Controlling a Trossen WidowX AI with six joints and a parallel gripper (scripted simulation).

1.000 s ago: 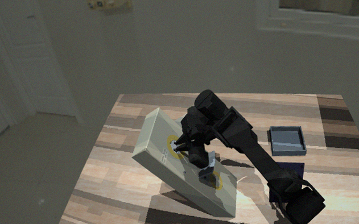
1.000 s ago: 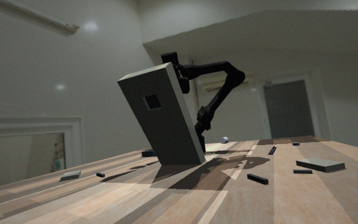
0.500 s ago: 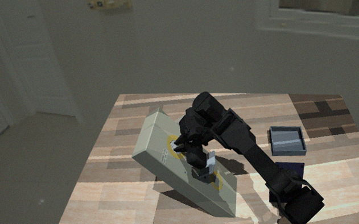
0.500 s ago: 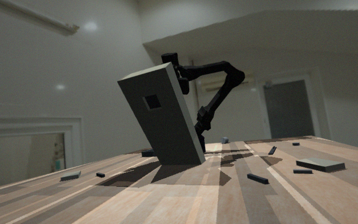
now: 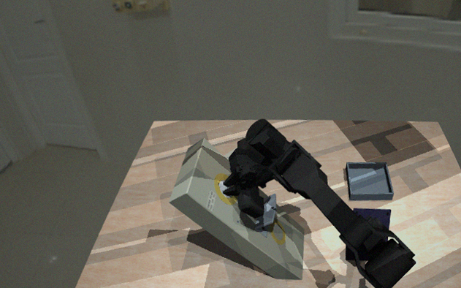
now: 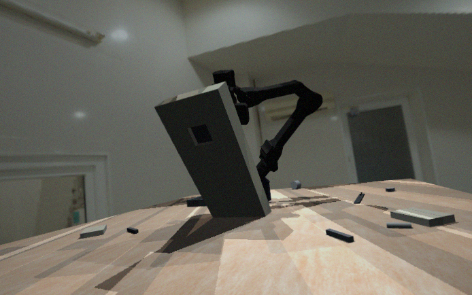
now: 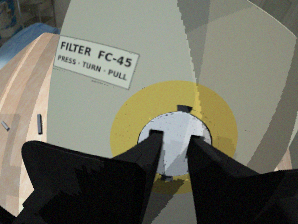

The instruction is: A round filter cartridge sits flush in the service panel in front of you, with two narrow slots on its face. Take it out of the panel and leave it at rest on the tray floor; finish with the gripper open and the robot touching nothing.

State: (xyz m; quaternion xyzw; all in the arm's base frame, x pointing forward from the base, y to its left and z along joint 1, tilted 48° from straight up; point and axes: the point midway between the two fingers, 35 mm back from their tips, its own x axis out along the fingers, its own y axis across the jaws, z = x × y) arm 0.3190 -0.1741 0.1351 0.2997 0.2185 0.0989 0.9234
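The filter cartridge is 1 cm ahead of my gripper tip and 1 cm below it. From my gripper tip the other things lie so: blue-grey tray 44 cm behind, 26 cm to the right, 26 cm below.
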